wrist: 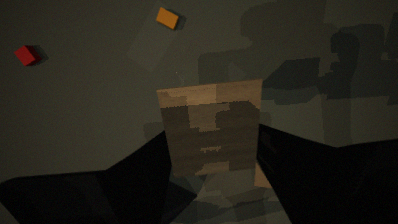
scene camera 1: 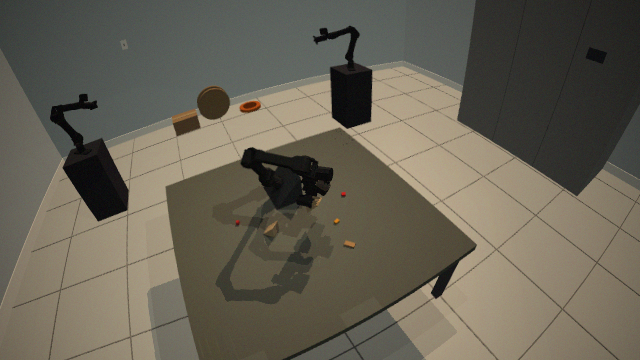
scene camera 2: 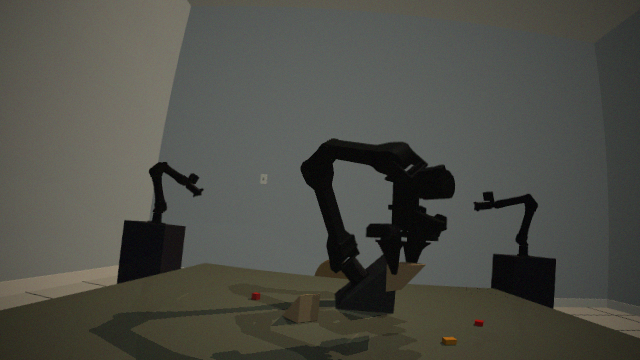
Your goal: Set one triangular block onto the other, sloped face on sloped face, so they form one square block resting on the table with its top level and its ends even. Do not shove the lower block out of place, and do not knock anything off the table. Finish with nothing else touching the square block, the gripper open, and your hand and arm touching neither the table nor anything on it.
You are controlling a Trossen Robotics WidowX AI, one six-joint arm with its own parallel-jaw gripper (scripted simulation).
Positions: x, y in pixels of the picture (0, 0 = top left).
Scene:
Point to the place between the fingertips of my gripper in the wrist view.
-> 209, 129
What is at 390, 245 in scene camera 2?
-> My gripper.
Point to a triangular block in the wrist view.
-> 211, 128

